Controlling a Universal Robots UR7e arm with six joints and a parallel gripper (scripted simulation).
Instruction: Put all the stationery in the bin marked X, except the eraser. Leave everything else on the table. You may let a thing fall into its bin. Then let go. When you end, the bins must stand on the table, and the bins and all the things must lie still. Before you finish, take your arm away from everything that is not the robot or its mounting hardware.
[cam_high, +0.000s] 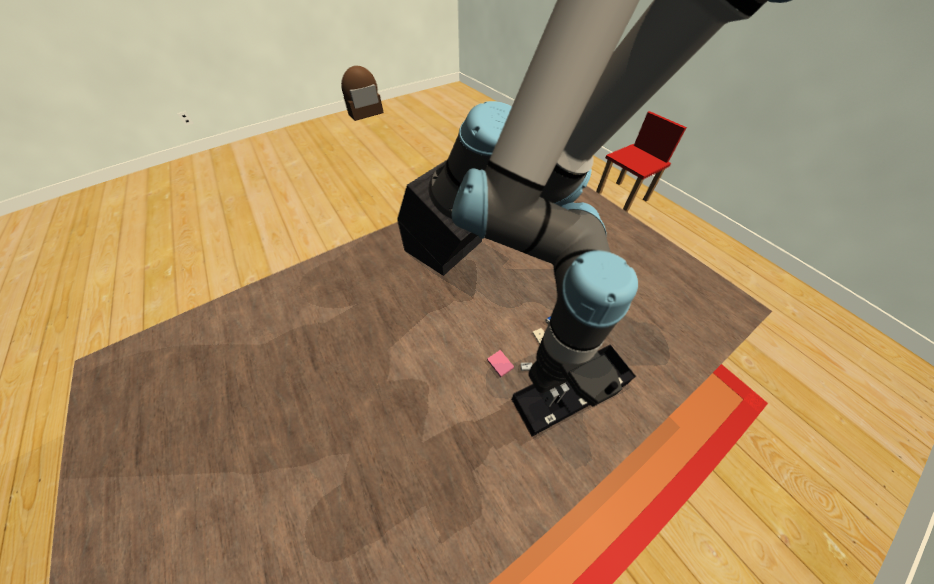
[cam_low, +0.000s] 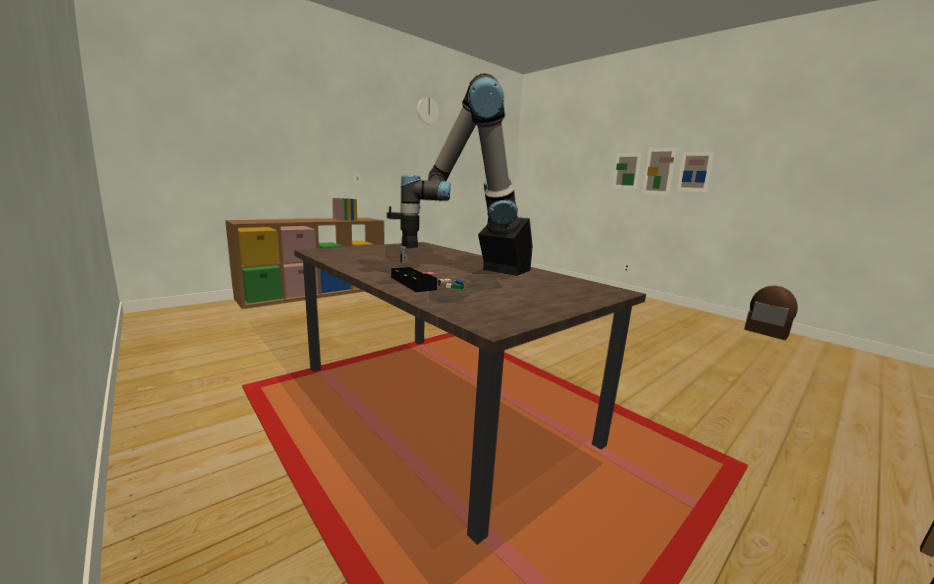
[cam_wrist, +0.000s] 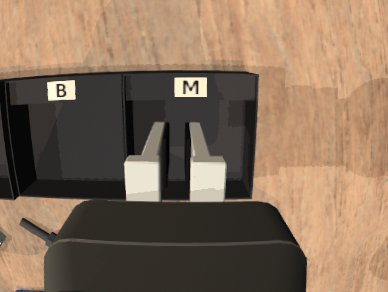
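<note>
Right now the black three-part bin is 80 mm to the left of my hand, 70 mm below it and 10 mm ahead of it. From my hand the other things lie so: black bolt (140 mm to the left, 80 mm below, 70 mm behind); then pencil sharpener (90 mm behind, 80 mm below, 40 mm to the left); then pink sticky-note pad (130 mm behind, 80 mm below).
</note>
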